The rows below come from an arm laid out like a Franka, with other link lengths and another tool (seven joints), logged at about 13 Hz.
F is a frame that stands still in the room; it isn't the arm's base.
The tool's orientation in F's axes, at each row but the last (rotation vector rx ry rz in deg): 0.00, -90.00, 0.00; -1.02, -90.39, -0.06; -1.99, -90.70, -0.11; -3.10, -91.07, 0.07; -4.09, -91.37, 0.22; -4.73, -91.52, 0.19; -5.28, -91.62, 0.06
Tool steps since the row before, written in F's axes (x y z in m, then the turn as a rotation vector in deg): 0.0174, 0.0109, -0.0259, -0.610, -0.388, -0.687; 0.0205, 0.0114, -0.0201, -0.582, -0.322, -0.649; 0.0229, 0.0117, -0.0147, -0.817, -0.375, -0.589; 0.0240, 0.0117, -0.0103, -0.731, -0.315, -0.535; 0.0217, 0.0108, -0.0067, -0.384, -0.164, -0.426; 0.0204, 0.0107, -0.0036, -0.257, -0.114, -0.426; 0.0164, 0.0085, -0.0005, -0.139, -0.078, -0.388
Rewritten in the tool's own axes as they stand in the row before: -0.0259, 0.0109, -0.0174, -0.687, -0.388, 0.610; -0.0201, 0.0119, -0.0202, -0.648, -0.322, 0.583; -0.0147, 0.0125, -0.0224, -0.587, -0.382, 0.815; -0.0103, 0.0129, -0.0234, -0.532, -0.321, 0.730; -0.0067, 0.0120, -0.0210, -0.424, -0.160, 0.387; -0.0035, 0.0119, -0.0197, -0.425, -0.104, 0.263; -0.0004, 0.0095, -0.0159, -0.388, -0.063, 0.146
